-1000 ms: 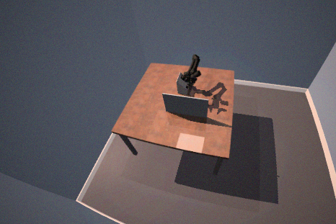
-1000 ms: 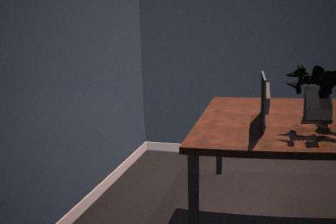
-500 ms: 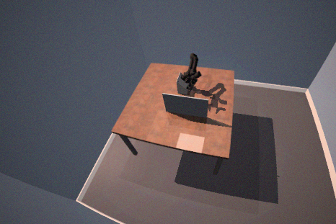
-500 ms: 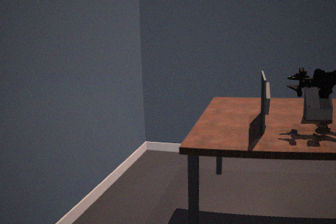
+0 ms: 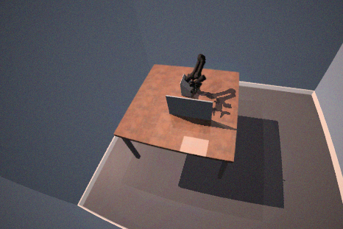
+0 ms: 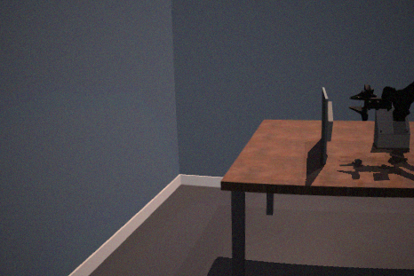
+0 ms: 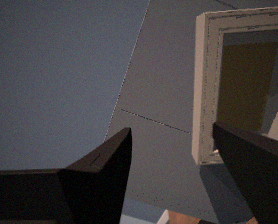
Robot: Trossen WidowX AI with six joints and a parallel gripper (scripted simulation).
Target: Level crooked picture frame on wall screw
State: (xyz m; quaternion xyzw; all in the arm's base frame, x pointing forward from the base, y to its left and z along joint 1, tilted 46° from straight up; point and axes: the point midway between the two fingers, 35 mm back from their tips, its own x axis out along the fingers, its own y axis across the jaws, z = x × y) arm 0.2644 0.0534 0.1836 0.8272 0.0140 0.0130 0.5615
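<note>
My gripper tip is 11 cm short of the picture frame, 10 cm above it and 3 cm to the left of it. Also, from my gripper tip: grey wall panel 12 cm ahead, 10 cm below, 3 cm to the right.
</note>
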